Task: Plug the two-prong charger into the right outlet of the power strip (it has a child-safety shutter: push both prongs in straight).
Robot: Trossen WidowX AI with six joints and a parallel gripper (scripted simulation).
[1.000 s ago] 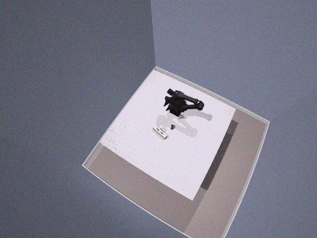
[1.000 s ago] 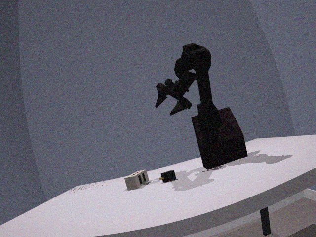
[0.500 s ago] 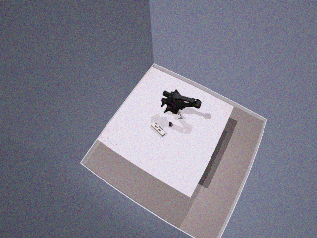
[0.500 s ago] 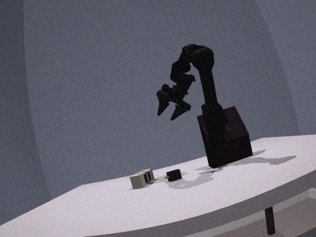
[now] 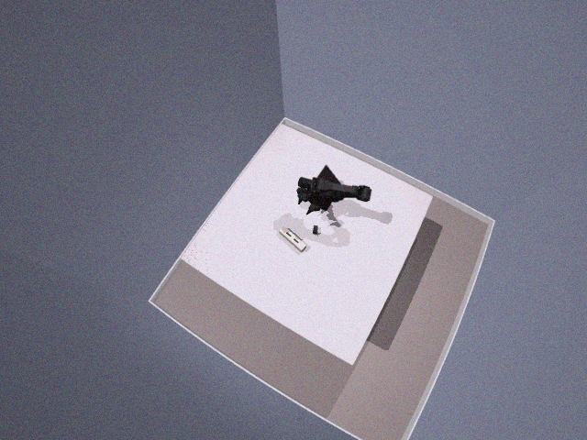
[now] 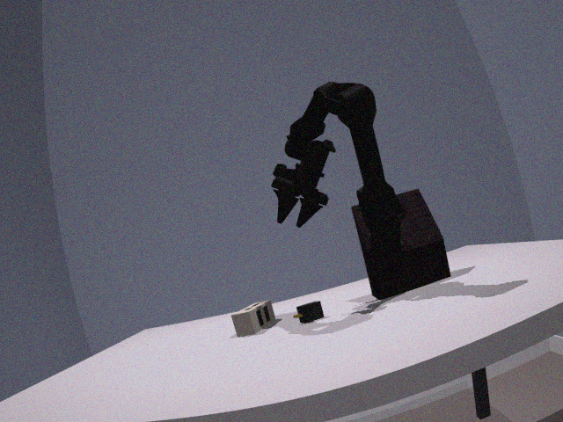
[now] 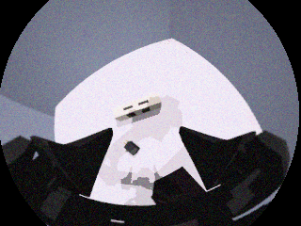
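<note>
Now: the black two-prong charger 210 mm below my gripper tip, 110 mm to the left of it and 20 mm ahead of it.
</note>
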